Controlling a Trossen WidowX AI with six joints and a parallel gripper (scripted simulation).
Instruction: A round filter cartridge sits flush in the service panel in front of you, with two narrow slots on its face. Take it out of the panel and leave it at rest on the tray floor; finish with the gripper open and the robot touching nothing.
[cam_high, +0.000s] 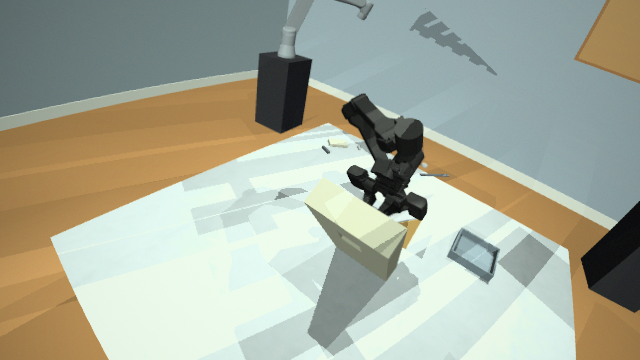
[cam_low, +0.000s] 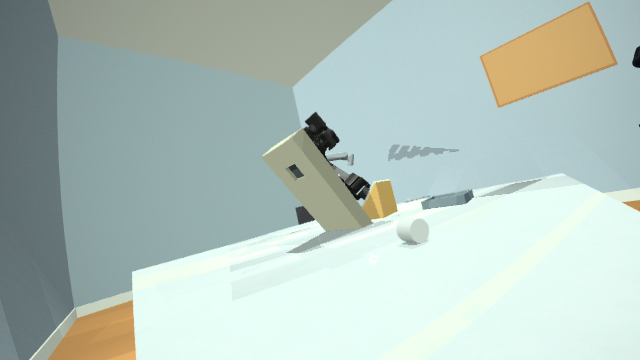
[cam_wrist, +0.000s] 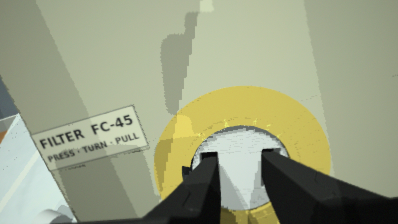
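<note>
The round filter cartridge lies 1 cm below my gripper tip and 1 cm ahead of it. Round my gripper tip: beige service panel 8 cm below, 4 cm behind; then grey tray 41 cm behind, 32 cm to the left, 24 cm below.
</note>
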